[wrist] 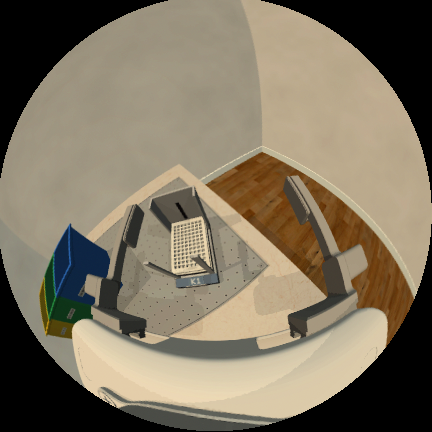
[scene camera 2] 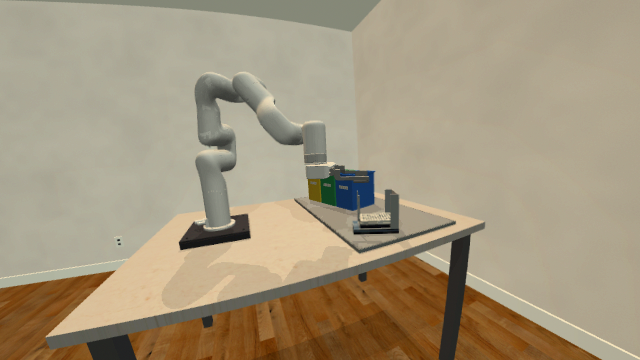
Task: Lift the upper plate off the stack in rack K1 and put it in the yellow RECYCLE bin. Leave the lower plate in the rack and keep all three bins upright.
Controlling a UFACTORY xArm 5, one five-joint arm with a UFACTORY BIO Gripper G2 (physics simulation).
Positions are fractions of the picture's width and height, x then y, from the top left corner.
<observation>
A blue bin shows in the wrist view (0.17, 0.59) and in scene camera 2 (0.54, 0.53).
</observation>
